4 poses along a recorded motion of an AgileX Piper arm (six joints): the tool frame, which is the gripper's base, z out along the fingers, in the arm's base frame.
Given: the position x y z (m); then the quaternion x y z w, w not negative.
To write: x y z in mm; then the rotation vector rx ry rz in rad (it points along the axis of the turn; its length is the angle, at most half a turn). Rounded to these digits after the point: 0 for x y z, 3 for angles.
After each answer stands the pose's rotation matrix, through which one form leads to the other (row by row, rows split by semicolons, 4 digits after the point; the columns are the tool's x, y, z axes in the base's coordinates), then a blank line. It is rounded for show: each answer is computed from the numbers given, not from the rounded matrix.
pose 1, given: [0.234 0.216 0.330 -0.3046 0.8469 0.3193 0.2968]
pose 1, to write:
[234 216 330 -0.810 2.252 0.849]
-0.6383 -0.7054 0.3082; -0.3264 0.6106 0.7216; -0.6972 0.3600 -0.6199

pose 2, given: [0.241 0.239 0.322 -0.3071 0.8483 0.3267 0.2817]
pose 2, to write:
[241 239 322 -0.823 2.273 0.875]
-0.6527 -0.7051 0.2773; -0.3370 0.5979 0.7273; -0.6786 0.3813 -0.6278

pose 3, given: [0.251 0.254 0.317 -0.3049 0.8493 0.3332 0.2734]
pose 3, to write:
[251 254 317 -0.820 2.285 0.896]
-0.6646 -0.7001 0.2612; -0.3357 0.5920 0.7327; -0.6676 0.3992 -0.6285

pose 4, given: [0.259 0.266 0.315 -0.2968 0.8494 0.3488 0.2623]
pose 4, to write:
[259 266 315 -0.803 2.298 0.944]
-0.6862 -0.6872 0.2385; -0.3212 0.5805 0.7482; -0.6526 0.4368 -0.6191

